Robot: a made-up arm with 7 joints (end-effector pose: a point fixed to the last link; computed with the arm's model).
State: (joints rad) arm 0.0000 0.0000 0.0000 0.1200 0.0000 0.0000 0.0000
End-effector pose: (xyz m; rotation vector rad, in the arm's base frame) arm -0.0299 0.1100 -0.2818 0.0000 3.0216 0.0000
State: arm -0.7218 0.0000 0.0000 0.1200 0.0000 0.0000 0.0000
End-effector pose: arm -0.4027 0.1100 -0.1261 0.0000 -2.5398 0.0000
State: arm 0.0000 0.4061 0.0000 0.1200 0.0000 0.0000 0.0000
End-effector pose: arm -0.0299 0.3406 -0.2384 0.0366 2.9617 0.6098
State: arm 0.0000 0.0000 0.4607 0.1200 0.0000 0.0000 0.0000
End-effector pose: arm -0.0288 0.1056 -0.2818 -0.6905 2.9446 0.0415
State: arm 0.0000 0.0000 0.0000 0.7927 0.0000 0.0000 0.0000
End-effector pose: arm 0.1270 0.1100 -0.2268 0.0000 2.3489 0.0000
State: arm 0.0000 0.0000 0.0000 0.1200 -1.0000 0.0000 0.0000
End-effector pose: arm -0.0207 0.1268 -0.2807 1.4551 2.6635 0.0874
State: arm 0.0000 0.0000 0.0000 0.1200 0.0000 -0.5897 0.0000
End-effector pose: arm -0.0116 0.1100 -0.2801 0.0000 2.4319 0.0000
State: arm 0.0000 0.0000 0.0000 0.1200 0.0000 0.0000 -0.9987
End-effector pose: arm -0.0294 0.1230 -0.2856 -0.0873 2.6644 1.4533
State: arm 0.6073 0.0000 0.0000 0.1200 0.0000 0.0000 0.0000
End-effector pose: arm 0.3000 0.1100 -0.1909 0.0000 2.4143 0.0000
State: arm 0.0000 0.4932 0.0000 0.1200 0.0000 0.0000 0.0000
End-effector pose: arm -0.0299 0.3866 -0.2172 0.0444 2.9334 0.7384
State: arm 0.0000 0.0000 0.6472 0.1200 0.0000 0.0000 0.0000
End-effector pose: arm -0.0279 0.1041 -0.2818 -0.9626 2.8701 0.0578
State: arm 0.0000 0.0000 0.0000 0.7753 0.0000 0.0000 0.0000
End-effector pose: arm 0.1236 0.1100 -0.2295 0.0000 2.3663 0.0000
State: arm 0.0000 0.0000 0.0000 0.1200 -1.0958 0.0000 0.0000
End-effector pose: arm -0.0191 0.1278 -0.2805 1.5823 2.5930 0.0951
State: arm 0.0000 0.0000 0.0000 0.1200 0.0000 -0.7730 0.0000
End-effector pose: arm -0.0064 0.1100 -0.2774 0.0000 2.2486 0.0000
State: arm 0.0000 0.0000 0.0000 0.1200 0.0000 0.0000 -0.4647
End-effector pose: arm -0.0294 0.1155 -0.2852 -0.0418 2.9432 0.6964
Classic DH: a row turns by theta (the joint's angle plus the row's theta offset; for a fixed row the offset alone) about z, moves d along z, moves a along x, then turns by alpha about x. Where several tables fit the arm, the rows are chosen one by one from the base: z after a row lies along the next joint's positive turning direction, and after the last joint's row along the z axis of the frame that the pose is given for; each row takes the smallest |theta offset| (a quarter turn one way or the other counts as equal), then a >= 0, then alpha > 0; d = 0 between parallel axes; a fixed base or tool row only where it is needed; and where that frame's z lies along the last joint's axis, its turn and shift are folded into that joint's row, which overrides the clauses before.
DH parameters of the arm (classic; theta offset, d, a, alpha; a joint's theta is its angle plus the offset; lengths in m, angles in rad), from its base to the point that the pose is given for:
base (fixed): 0 0.29 -0.01 1.5708
joint 1: 1.5708 -0.12 0.01 1.5708
joint 2: 1.5708 -0.01 0.01 1.5708
joint 3: -1.5708 -0.33 0.01 -1.5708
joint 4: 0 0 0.01 1.5708
joint 5: 0 -0.22 0.01 1.5708
joint 6: -1.5708 0.01 0.02 -1.5708
joint 7: 1.5708 0.01 0.01 1.5708
tool (fixed): 1.5708 0.01 0 0

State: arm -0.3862 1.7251 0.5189 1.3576 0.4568 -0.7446 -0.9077
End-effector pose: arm 0.2332 0.4904 0.3923 0.2279 0.2718 0.8800
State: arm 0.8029 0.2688 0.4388 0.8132 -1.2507 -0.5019 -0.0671
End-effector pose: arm 0.4207 0.3173 0.0662 0.6945 1.1049 1.0792
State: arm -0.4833 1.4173 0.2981 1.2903 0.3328 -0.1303 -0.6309
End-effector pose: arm 0.1745 0.5507 0.1967 0.3888 1.2224 1.3857
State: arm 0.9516 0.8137 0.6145 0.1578 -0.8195 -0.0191 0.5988
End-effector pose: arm 0.2937 0.5377 0.0553 0.0926 2.1832 0.4866
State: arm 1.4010 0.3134 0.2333 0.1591 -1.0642 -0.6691 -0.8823
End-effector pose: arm 0.5269 0.2985 0.2184 -0.0965 0.5832 1.0336
